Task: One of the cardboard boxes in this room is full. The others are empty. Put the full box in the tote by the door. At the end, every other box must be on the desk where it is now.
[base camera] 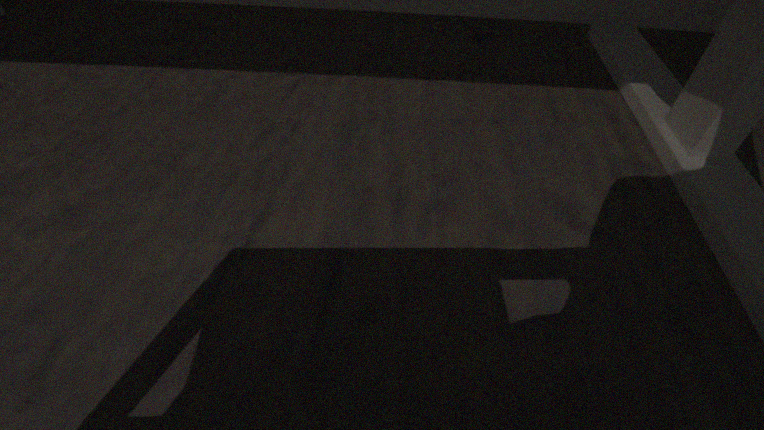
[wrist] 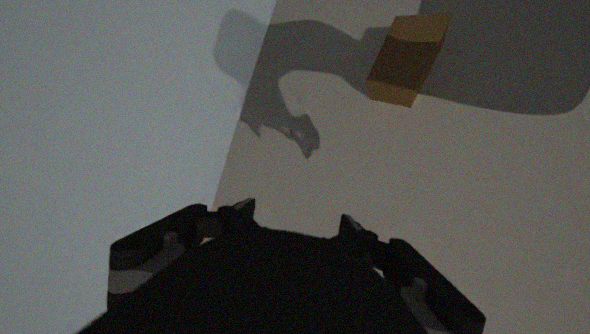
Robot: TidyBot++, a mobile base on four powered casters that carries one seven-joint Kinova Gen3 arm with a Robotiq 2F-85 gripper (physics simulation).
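Places are measured from the arm's base along level axes (x right, y back, z down), in centimetres.
Pixels of known places: gripper, fingertip midpoint: point(wrist: 296, 216).
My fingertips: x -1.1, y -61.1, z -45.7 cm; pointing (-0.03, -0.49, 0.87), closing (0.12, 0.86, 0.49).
Observation:
Behind a point stands the place of what it marks.
One brown cardboard box point(wrist: 410, 60) {x 19.3, y -56.5, z -37.3 cm} is in the upper right of the wrist view, on the pale desk top point(wrist: 450, 200) {x 4.5, y -47.9, z -32.3 cm}. Shadow covers its middle part. Whether it is full cannot be seen. My gripper point(wrist: 296, 216) {x -1.1, y -61.1, z -45.7 cm} is open and empty, with its two dark fingers at the bottom of the wrist view. The box is ahead of the fingers and to their right, apart from them. The tote and the door do not show in either view.
A pale blue-grey surface point(wrist: 125, 125) {x 1.1, y -99.5, z -52.6 cm} lies along the left of the wrist view, meeting the desk top at a slanted edge. The arm's shadow crosses both. The base camera shows dim floor point(base camera: 374, 160) {x -0.1, y -51.2, z 39.7 cm}, a dark band behind it and grey slanted beams point(base camera: 711, 213) {x 36.0, y -39.7, z 37.2 cm} at the right.

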